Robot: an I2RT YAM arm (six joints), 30 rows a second.
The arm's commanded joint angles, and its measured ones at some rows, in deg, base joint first. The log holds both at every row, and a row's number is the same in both.
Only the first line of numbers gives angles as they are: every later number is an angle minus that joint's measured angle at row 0.
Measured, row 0:
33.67, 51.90, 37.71, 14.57, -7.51, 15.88
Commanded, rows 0 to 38:
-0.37, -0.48, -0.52, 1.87, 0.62, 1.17
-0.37, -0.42, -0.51, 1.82, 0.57, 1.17
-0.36, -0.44, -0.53, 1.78, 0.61, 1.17
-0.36, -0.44, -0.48, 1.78, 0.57, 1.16
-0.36, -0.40, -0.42, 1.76, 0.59, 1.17
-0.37, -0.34, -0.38, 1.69, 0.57, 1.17
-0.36, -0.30, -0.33, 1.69, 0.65, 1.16
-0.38, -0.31, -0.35, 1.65, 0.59, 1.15
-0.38, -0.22, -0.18, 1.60, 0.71, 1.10
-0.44, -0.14, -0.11, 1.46, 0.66, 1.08
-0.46, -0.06, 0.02, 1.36, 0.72, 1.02
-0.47, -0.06, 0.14, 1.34, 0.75, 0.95
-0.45, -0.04, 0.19, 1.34, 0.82, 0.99
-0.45, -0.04, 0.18, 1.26, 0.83, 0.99
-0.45, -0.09, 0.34, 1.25, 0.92, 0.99
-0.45, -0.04, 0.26, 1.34, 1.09, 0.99
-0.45, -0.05, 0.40, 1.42, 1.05, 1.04
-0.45, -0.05, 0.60, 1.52, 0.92, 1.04
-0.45, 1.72, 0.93, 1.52, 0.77, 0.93
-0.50, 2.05, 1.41, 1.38, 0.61, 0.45
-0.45, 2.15, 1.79, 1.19, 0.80, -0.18
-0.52, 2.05, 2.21, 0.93, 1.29, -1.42
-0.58, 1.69, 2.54, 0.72, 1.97, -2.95
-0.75, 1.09, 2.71, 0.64, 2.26, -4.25
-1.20, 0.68, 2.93, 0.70, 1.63, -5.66
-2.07, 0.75, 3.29, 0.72, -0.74, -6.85
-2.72, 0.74, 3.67, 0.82, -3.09, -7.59
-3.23, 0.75, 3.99, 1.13, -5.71, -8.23
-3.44, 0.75, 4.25, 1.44, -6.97, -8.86
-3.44, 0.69, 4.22, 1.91, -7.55, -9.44
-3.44, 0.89, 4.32, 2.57, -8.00, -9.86
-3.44, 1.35, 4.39, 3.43, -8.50, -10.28
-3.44, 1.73, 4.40, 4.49, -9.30, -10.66
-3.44, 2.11, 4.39, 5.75, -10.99, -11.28
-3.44, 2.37, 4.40, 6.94, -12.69, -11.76
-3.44, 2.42, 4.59, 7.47, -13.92, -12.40
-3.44, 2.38, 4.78, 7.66, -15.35, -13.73
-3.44, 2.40, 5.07, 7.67, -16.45, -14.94
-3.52, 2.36, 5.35, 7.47, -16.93, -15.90
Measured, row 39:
-3.37, 2.38, 3.09, 4.19, -11.76, -11.45
